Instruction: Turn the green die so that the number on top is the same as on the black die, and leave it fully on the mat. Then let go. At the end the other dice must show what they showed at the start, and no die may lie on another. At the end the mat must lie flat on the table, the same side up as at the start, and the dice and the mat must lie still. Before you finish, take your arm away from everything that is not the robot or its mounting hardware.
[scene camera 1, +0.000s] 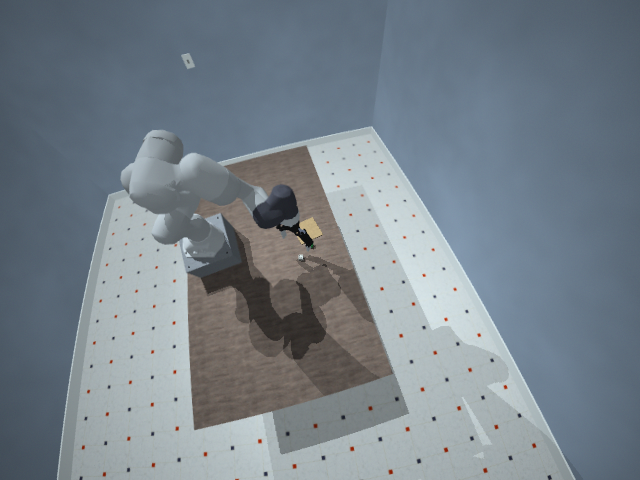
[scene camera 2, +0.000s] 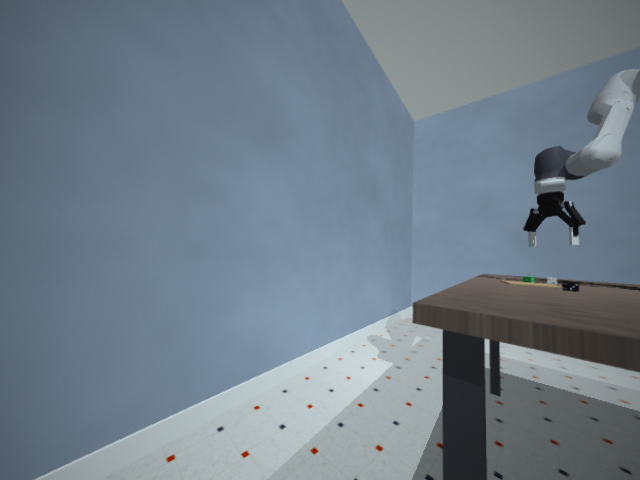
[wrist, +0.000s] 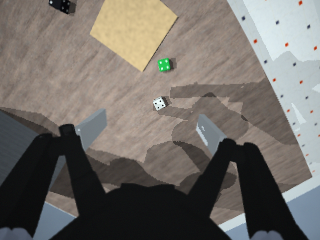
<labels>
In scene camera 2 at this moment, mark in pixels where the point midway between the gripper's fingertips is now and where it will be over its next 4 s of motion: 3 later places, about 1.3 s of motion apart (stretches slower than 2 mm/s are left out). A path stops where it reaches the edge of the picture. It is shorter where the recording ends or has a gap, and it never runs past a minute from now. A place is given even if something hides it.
The gripper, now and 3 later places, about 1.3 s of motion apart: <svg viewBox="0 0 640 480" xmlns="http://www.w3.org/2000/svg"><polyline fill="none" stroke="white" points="551,246 552,269 527,267 548,268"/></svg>
</labels>
